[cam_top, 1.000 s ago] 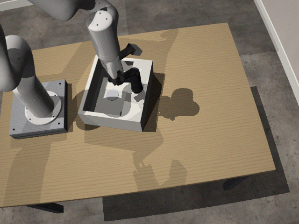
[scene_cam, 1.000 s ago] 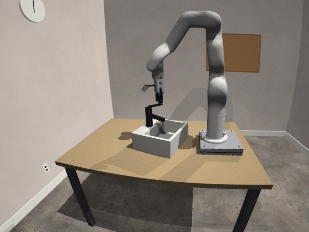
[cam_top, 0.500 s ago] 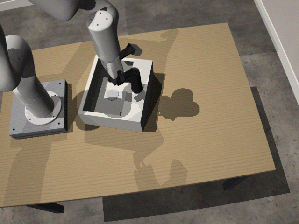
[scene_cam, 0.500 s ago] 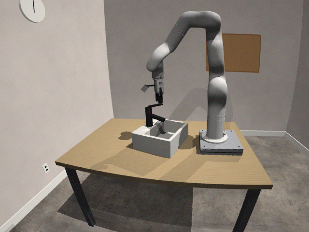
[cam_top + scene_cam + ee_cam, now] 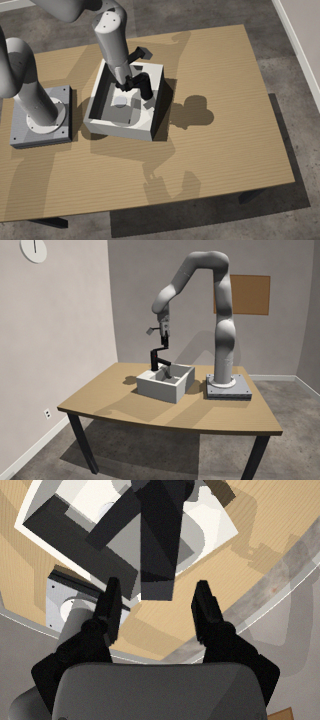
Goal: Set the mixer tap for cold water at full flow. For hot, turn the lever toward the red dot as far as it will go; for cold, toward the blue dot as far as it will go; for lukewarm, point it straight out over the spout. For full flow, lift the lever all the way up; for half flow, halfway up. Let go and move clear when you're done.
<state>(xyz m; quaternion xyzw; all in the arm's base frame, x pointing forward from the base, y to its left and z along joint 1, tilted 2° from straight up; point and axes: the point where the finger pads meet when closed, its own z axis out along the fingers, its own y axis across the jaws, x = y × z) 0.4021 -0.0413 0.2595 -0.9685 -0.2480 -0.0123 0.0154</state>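
Right now my hand is 40 mm above the lever, 30 mm short of it and 10 mm to the right of it. Also, from my hand: white sink basin: 270 mm below, 70 mm to the left, 40 mm behind.
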